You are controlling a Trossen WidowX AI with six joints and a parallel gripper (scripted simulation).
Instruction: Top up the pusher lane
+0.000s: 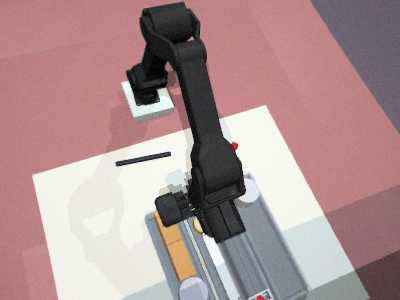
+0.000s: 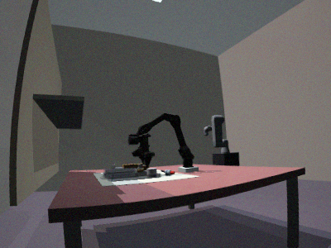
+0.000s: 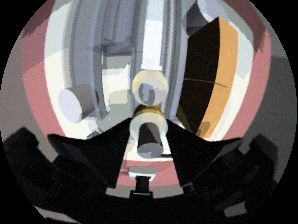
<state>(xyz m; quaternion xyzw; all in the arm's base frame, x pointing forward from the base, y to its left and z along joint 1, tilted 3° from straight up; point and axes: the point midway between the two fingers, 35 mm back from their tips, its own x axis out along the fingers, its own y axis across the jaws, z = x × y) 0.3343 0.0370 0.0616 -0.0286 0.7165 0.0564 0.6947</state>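
Now: the grey lane rack 15 cm ahead of my gripper tip, 4 cm to the left of it and 3 cm below it. The rest, counted from my gripper tip: red mark: 22 cm ahead, 6 cm to the left, 2 cm above; dark bar: 16 cm behind, 9 cm to the right, 5 cm below.
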